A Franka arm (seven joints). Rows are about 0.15 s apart.
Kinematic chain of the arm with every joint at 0, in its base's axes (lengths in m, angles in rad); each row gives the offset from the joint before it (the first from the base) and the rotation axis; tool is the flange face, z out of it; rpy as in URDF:
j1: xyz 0 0 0.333 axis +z
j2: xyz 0 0 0 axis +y
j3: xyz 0 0 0.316 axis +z
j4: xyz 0.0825 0 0 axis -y
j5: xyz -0.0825 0 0.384 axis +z
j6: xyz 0 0 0 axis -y
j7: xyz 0.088 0 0 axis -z
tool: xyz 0 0 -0.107 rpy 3.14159 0 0
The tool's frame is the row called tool.
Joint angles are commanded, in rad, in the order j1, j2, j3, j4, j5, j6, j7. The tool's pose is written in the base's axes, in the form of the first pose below.
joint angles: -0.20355 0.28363 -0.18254 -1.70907 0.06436 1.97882 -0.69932
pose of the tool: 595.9 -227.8 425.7 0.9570 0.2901 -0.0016 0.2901 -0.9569 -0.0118
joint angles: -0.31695 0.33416 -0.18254 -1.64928 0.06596 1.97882 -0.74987
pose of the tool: 581.2 -299.0 421.7 0.9727 0.2320 0.0016 0.2320 -0.9727 0.0002
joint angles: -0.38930 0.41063 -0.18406 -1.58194 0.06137 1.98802 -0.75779
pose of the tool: 575.6 -348.9 404.3 0.9847 0.1737 -0.0097 0.1738 -0.9847 0.0142
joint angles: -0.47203 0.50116 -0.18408 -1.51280 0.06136 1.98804 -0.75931
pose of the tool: 561.6 -403.4 375.7 0.9945 0.0988 -0.0348 0.0993 -0.9950 0.0117
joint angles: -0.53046 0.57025 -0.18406 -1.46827 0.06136 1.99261 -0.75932
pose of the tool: 547.4 -441.0 349.1 0.9974 0.0451 -0.0565 0.0455 -0.9989 0.0069
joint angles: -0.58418 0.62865 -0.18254 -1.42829 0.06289 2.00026 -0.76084
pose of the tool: 532.0 -474.0 327.2 0.9976 -0.0019 -0.0688 -0.0015 -1.0000 0.0050
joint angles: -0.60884 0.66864 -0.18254 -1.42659 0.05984 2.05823 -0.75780
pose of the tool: 524.5 -491.3 304.5 0.9978 -0.0260 -0.0608 -0.0245 -0.9994 0.0260
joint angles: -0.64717 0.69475 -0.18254 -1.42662 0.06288 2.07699 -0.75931
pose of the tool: 506.1 -511.7 287.5 0.9958 -0.0628 -0.0671 -0.0615 -0.9979 0.0225
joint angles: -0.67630 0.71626 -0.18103 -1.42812 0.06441 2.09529 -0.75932
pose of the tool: 491.9 -526.1 272.9 0.9933 -0.0903 -0.0714 -0.0891 -0.9958 0.0205
